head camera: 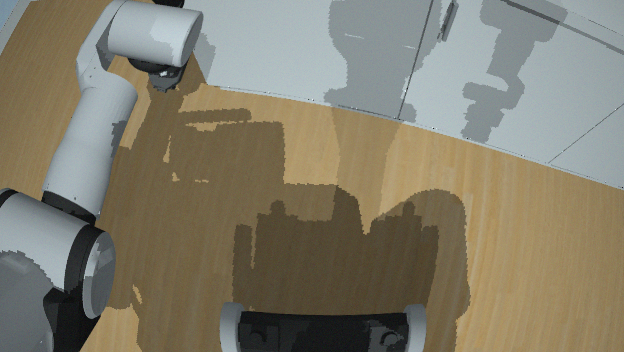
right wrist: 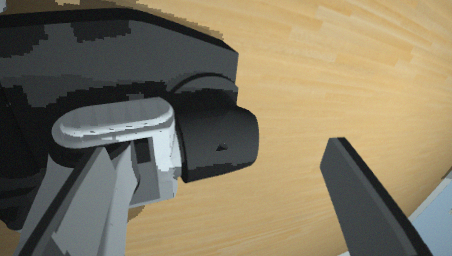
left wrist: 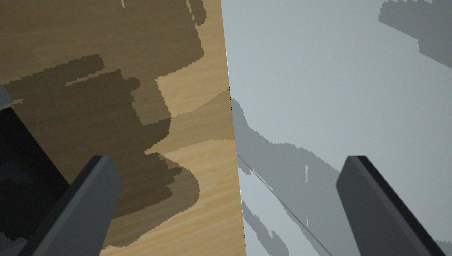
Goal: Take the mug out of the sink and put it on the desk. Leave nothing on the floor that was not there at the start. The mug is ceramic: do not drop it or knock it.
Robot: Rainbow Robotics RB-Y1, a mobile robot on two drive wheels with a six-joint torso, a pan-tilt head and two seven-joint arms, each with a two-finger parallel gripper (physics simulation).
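Where they show: left gripper, fingertip midpoint: (left wrist: 229, 170); right gripper, fingertip midpoint: (right wrist: 218, 157); robot's base, link origin: (head camera: 323, 335) (left wrist: 39, 168).
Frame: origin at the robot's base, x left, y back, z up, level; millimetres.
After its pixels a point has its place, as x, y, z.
The mug, the sink and the desk top do not show in these views. My left gripper (left wrist: 229, 170) @[240, -478, 810] is open, with nothing between its fingers; in the head camera its dark end (head camera: 165, 87) points down at the upper left, beside the left end of the white cabinet front (head camera: 280, 55) @[126, -715, 399] (left wrist: 320, 90) @[130, -715, 582]. In the left wrist view the cabinet's bottom edge runs from top to bottom between the fingers. My right gripper (right wrist: 218, 157) @[-251, 336, 584] is open and empty, and in its view the robot's own black and white base parts show between and behind the fingers.
A cabinet door handle (head camera: 448, 22) @[-231, -613, 745] shows at the top right of the head camera. The wooden floor (head camera: 530, 250) @[-761, -246, 1] (left wrist: 200, 225) @[-593, -404, 1] (right wrist: 310, 60) @[-48, 940, 1] lies in front of the cabinet, with large shadows on it. The robot's base (head camera: 322, 332) @[4, -26, 191] is at the bottom. A pale blue surface (right wrist: 440, 215) @[2326, 4234, 301] shows at the right wrist view's lower right.
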